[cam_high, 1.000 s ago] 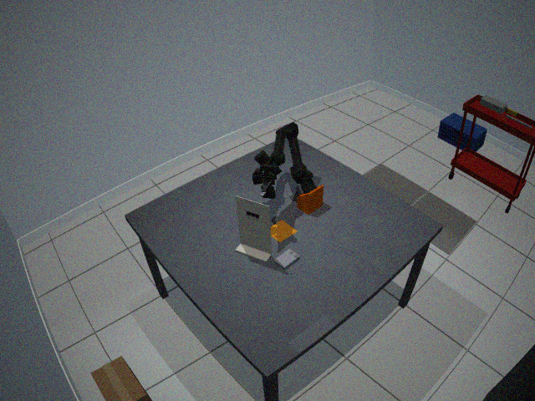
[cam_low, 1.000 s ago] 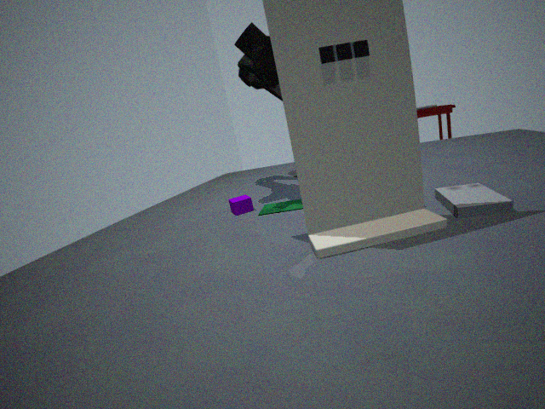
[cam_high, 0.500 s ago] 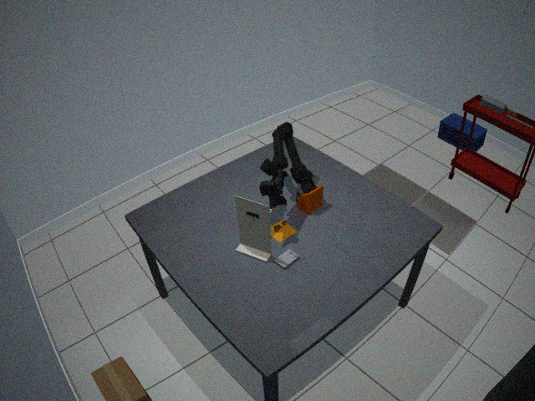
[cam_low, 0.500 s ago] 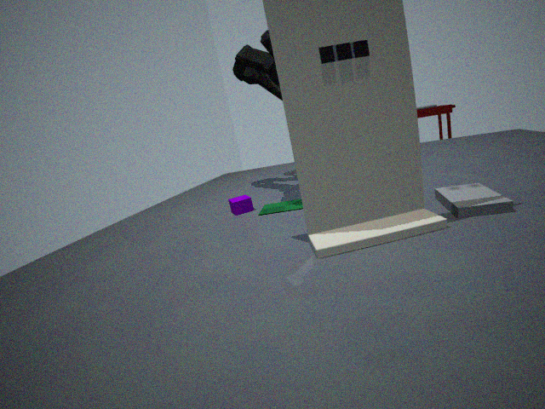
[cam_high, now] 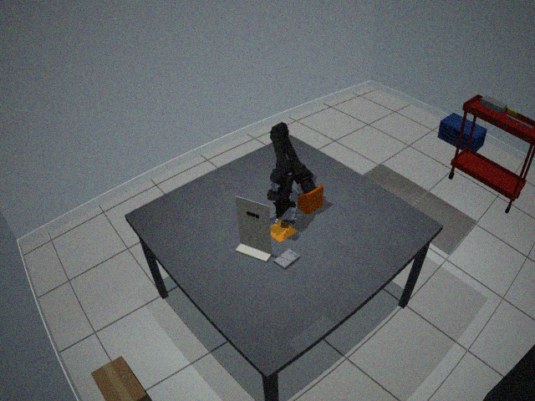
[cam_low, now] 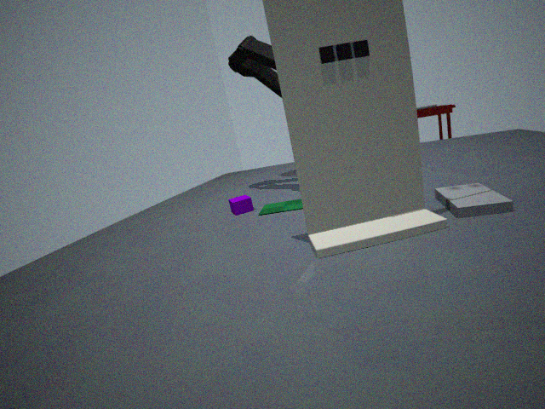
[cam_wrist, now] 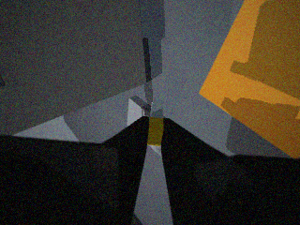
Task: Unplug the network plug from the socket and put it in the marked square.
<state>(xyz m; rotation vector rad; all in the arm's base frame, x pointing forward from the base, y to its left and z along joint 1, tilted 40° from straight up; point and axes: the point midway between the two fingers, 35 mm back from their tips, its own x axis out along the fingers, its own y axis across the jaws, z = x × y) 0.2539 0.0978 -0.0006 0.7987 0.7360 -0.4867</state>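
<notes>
My gripper tip is now 12 cm above the orange marked square, 3 cm past it and 2 cm to the left of it. Also, from my gripper tip: flat grey box: 16 cm to the left, 11 cm below, 7 cm ahead; then yellow plug: right at my gripper tip; then upright pale panel: 15 cm ahead, 2 cm to the left, 2 cm above.
</notes>
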